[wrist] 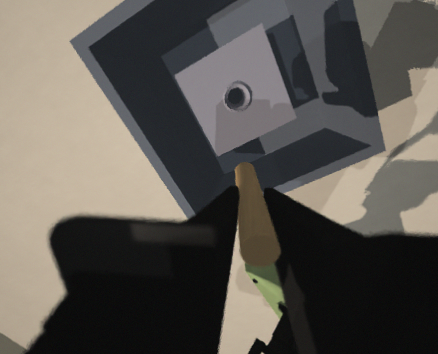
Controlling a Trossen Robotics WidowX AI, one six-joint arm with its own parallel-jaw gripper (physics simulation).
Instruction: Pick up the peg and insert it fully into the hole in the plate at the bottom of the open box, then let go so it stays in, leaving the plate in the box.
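Frame: origin at the arm's base, x right, y up, z back, level; millimetres.
Seen in the pictures: gripper, fingertip midpoint: (250, 195).
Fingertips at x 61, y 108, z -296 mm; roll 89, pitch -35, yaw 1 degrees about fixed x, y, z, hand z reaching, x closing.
Pixels of each thing's top centre, then the offset from my fingertips to it. Level surfaces: height alone.
- brown cylindrical peg, top centre: (262, 254) dx -1, dy +40, dz +1 mm
- dark grey open box, top centre: (239, 99) dx +22, dy -80, dz -38 mm
- light square plate, top centre: (237, 97) dx +22, dy -117, dz -38 mm
- beige table, surface height: dy -177 mm
A brown cylindrical peg (258, 220) is clamped between the two black fingers of my gripper (250, 195), which is shut on it. The peg's far end points up the view. A dark grey open box (145, 122) lies ahead, rotated in the view. On its bottom is a light square plate (200, 90) with a round hole (235, 97) ringed by a pale rim. The peg's far tip shows below the plate's lower edge, over the near part of the box, apart from the hole. The height of the peg over the box is hard to tell.
A green object (267, 287) with a small dark hole shows partly behind the peg and the right finger. The box's near wall (320, 175) lies just beyond the fingers. Shadows fall on the beige table (55, 130) at the right and across the box and plate.
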